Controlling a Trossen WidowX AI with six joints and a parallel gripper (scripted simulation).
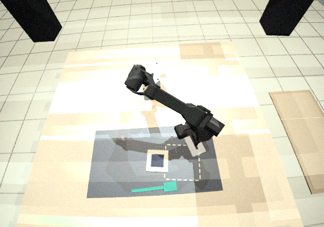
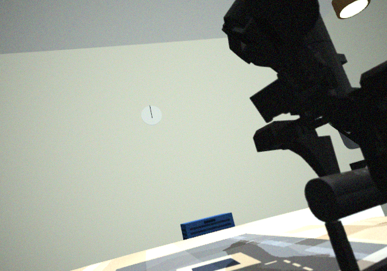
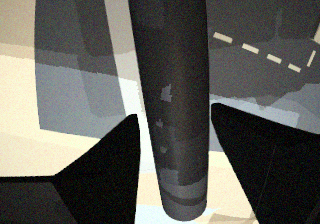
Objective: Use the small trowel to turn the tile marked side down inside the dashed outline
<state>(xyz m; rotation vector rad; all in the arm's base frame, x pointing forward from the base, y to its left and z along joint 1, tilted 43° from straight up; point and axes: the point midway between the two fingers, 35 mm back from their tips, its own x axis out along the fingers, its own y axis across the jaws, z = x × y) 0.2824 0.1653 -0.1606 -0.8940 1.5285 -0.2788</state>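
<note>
Right now my gripper tip is 20 mm past the trowel, 10 mm to the left of it and 30 mm above it. From my gripper tip the other things lie so: grey mat 120 mm ahead, 200 mm to the right, 80 mm below; arrow 250 mm ahead, 160 mm to the right, 60 mm below; tile 130 mm ahead, 180 mm to the right, 60 mm below.
</note>
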